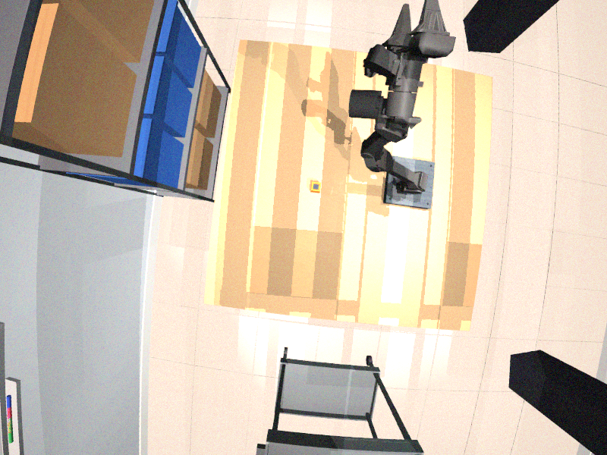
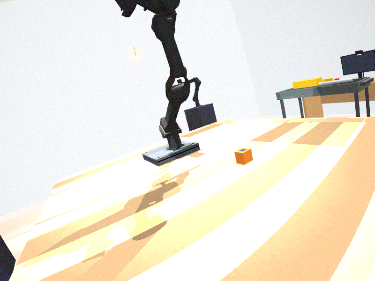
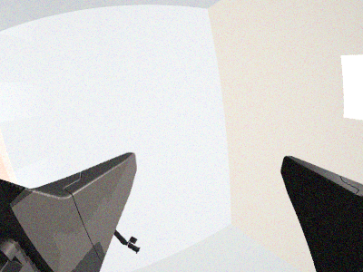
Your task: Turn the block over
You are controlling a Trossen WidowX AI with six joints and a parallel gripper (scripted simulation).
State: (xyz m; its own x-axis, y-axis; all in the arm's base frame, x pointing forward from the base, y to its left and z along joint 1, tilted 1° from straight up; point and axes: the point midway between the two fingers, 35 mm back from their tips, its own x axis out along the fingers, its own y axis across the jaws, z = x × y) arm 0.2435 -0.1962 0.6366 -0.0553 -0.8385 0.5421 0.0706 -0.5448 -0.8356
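My gripper tip is now 160 mm short of the block, 220 mm to the right of it and 660 mm above it.
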